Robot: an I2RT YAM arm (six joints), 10 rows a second.
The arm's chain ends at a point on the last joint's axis. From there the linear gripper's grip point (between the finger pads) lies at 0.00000 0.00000 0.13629 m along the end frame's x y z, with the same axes.
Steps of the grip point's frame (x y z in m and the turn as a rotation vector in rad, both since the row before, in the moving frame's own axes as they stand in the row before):
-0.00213 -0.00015 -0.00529 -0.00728 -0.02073 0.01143
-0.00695 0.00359 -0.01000 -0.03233 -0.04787 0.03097
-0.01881 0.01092 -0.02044 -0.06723 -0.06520 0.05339
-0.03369 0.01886 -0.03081 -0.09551 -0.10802 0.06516
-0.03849 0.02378 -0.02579 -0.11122 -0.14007 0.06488
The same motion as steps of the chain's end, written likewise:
0.00070 -0.00113 -0.00526 -0.00728 -0.02073 0.01143
-0.00036 -0.00071 -0.00977 -0.03233 -0.04787 0.03097
-0.00970 0.00201 -0.01984 -0.06723 -0.06520 0.05339
-0.01861 0.00638 -0.02940 -0.09551 -0.10802 0.06516
-0.01902 0.00933 -0.02362 -0.11122 -0.14007 0.06488

